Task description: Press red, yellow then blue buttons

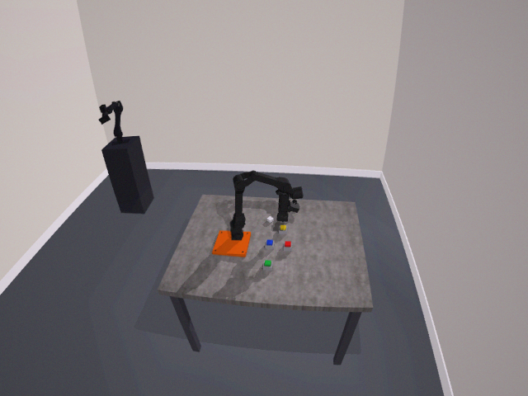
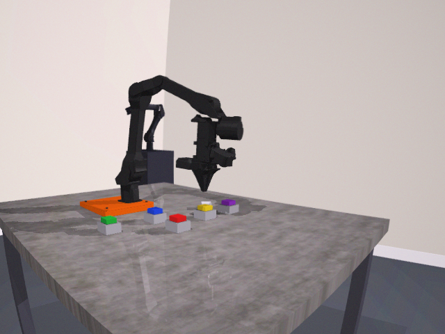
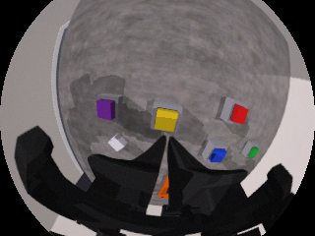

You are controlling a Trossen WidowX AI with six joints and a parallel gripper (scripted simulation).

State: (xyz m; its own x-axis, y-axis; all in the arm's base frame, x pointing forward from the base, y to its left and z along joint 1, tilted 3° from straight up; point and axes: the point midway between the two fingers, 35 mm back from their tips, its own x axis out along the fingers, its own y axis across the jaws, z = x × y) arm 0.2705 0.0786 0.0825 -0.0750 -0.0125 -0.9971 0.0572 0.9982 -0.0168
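The yellow button lies 50 mm below my gripper tip. The rest, counted from my gripper tip: purple button (10 mm ahead, 110 mm to the left, 50 mm below); red button (30 mm ahead, 140 mm to the right, 50 mm below); small white block (80 mm behind, 110 mm to the left, 70 mm below).
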